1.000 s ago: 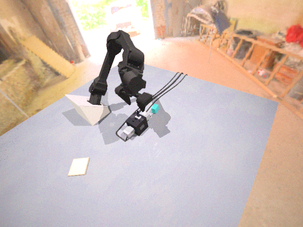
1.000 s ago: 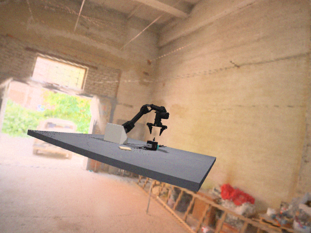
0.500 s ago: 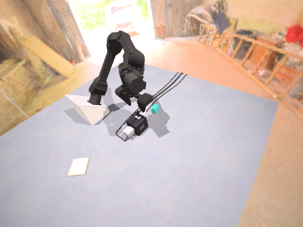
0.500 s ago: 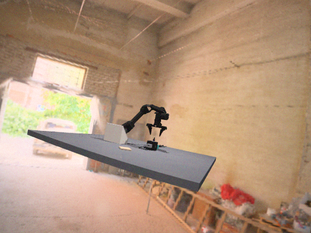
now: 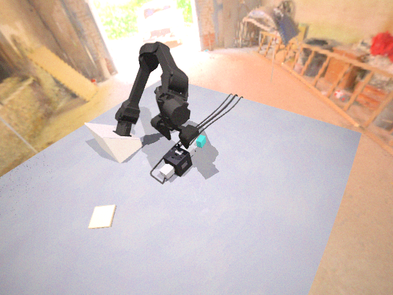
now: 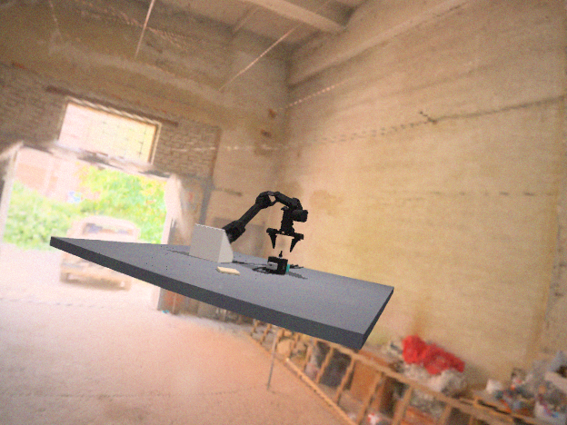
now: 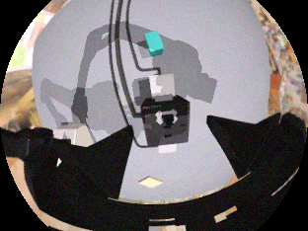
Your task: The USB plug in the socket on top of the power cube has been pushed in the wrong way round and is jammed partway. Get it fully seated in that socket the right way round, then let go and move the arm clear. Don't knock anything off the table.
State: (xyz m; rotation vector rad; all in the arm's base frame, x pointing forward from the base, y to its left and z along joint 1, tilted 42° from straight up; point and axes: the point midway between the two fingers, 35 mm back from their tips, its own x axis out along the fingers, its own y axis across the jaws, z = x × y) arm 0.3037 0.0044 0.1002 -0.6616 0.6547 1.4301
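The USB plug is 20 mm below my gripper tip. Also, from my gripper tip: cream flat tile (350 mm to the right, 110 mm below, 90 mm behind); teal block (130 mm to the left, 100 mm below).
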